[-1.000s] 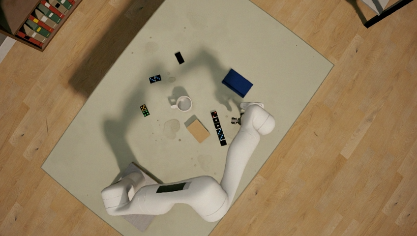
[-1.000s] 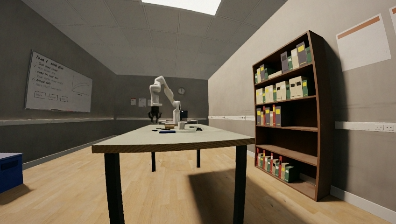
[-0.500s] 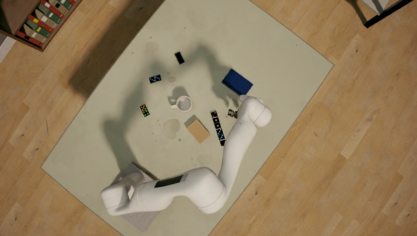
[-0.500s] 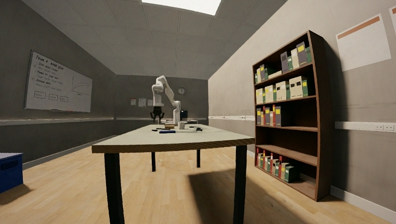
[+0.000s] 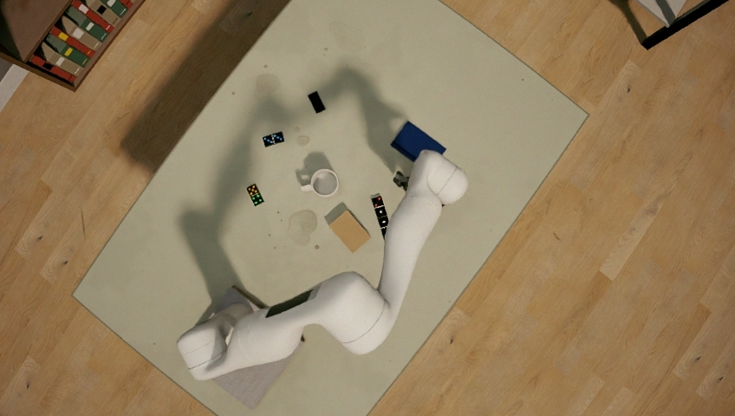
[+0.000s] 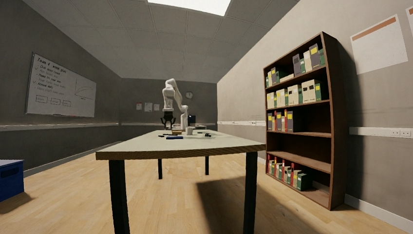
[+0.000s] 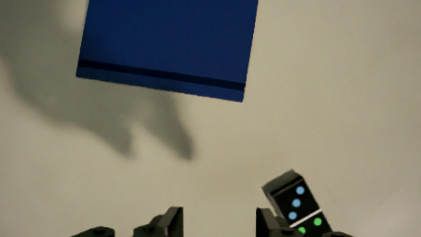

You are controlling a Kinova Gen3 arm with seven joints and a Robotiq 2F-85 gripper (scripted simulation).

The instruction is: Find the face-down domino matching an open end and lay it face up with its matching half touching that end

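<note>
My gripper is now 350 mm to the right of the domino, 80 mm above it and 40 mm short of it. From my hand the other things lie so: white mug 200 mm to the left, 120 mm behind, 50 mm below; then tan block 180 mm behind, 70 mm to the left, 70 mm below.
</note>
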